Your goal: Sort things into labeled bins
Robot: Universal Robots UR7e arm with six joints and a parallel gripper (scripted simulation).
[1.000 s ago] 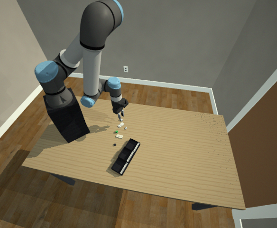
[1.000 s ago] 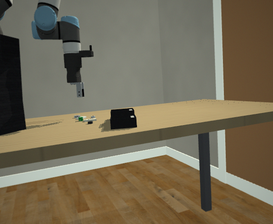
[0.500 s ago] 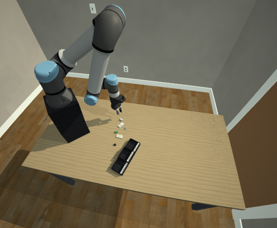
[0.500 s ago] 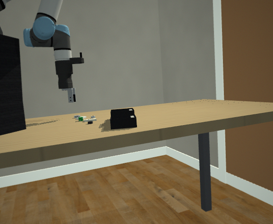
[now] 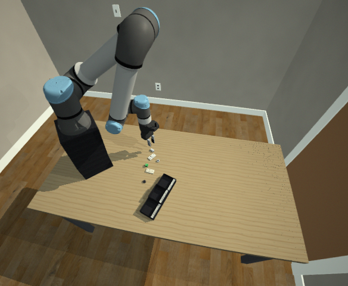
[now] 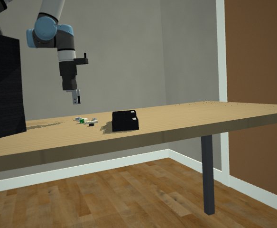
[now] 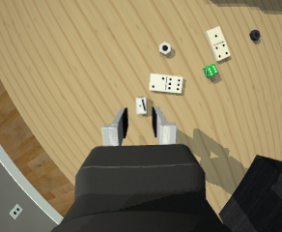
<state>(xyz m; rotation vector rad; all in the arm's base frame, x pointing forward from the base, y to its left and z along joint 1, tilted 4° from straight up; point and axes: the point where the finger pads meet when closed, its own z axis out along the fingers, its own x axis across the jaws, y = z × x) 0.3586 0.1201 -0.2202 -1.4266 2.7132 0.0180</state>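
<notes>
Now: hand 9 cm above the white rectangular piece and 5 cm to the left of it. The rest, counted from my hand: metal nut 9 cm below, 8 cm to the right, 5 cm ahead; then cream plate 16 cm to the right, 9 cm below; then green die 12 cm to the right, 8 cm below, 2 cm behind.
</notes>
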